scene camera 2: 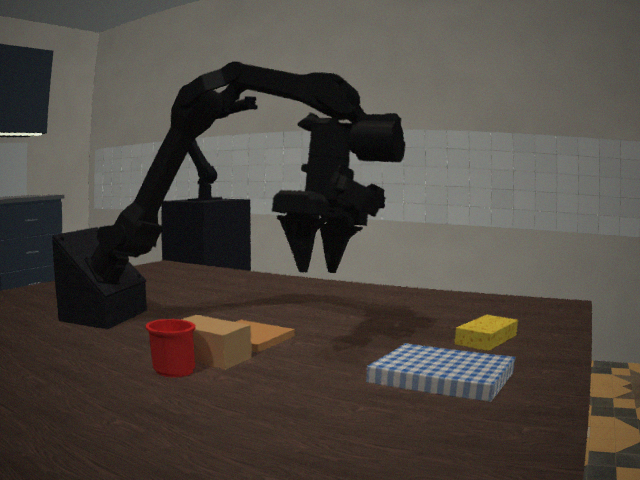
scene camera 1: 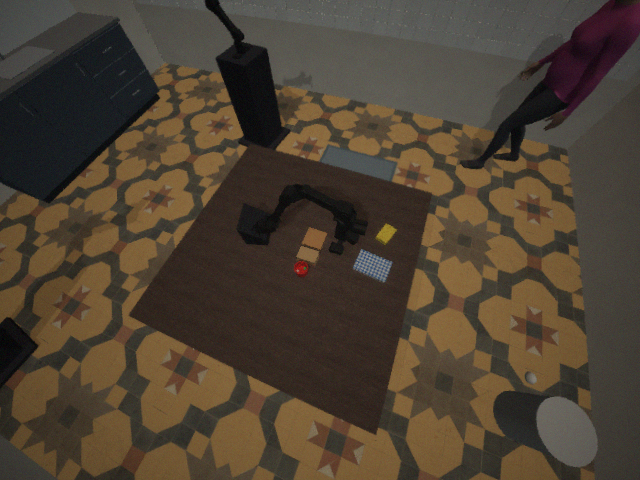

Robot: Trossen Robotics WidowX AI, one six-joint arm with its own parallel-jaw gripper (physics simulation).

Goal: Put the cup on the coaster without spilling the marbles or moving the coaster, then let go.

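Where they show: gripper, between the fingertips: (scene camera 2: 318, 272); arm's base, origin of its link: (scene camera 2: 101, 271) (scene camera 1: 259, 228).
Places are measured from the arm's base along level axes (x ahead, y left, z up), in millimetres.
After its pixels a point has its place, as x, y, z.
Note:
The red cup (scene camera 1: 300, 268) {289, -64, -90} (scene camera 2: 172, 347) {330, -94, -51} stands upright on the table, close beside a light wooden block. Small spots of green and white show inside its mouth in scene camera 1; single marbles are too small to tell. A thin orange-brown square, seemingly the coaster (scene camera 1: 314, 238) {268, 126, -84} (scene camera 2: 272, 334) {309, 140, -84}, lies flat on the far side of the block from the cup. My gripper (scene camera 1: 344, 241) {433, 93, 39} (scene camera 2: 317, 271) {433, 93, 39} is open and empty. It points down and hangs well above the table, to the right of the coaster and cup. Its fingertips are hard to make out in scene camera 1.
The light wooden block (scene camera 1: 308, 254) {298, 11, -44} (scene camera 2: 222, 343) {349, -16, -57} stands between cup and coaster. A blue-checked folded cloth (scene camera 1: 373, 265) {623, 127, -72} (scene camera 2: 439, 369) {624, 98, -72} lies at the right, with a yellow sponge (scene camera 1: 386, 234) {615, 328, -67} (scene camera 2: 485, 331) {623, 286, -67} behind it. My arm's dark base (scene camera 1: 252, 225) {-30, -8, 26} (scene camera 2: 103, 299) {51, -32, -41} stands at the left of the table (scene camera 1: 268, 320) {286, -368, -96} (scene camera 2: 310, 434) {570, -110, -97}.

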